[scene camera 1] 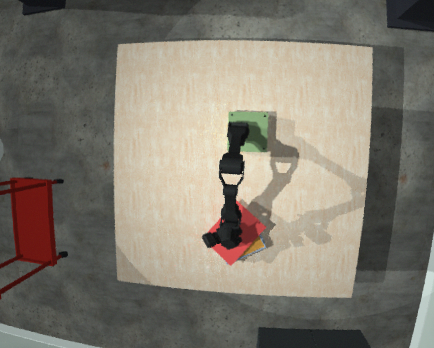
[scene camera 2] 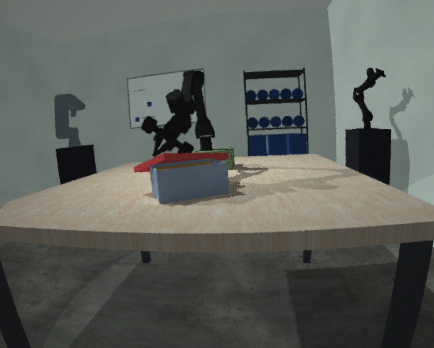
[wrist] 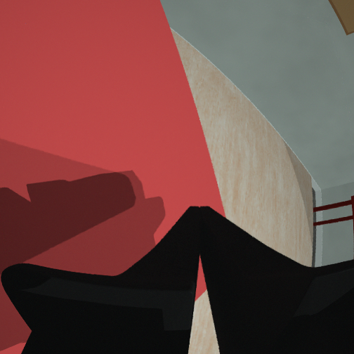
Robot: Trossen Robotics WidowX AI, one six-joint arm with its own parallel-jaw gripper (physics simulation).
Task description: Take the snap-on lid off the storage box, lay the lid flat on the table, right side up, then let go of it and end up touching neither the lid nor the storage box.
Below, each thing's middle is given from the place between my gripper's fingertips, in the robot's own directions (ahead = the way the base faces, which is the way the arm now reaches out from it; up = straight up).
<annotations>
The red lid (scene camera 1: 251, 227) lies 80 mm to the left of my hand, 40 mm behind it and 30 mm below it.
</annotations>
